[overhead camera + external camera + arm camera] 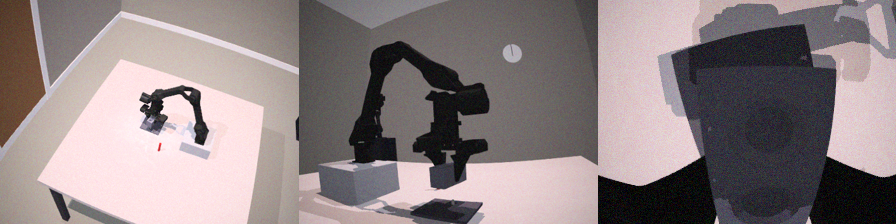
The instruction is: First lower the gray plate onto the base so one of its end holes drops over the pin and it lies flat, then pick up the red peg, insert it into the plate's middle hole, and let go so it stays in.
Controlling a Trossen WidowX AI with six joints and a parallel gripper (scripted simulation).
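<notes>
Now: the dark flat base 10 mm to the right of my gripper tip and 70 mm below it. Also, from my gripper tip: red peg (110 mm behind, 160 mm to the left, 40 mm below); gray plate (30 mm above).
</notes>
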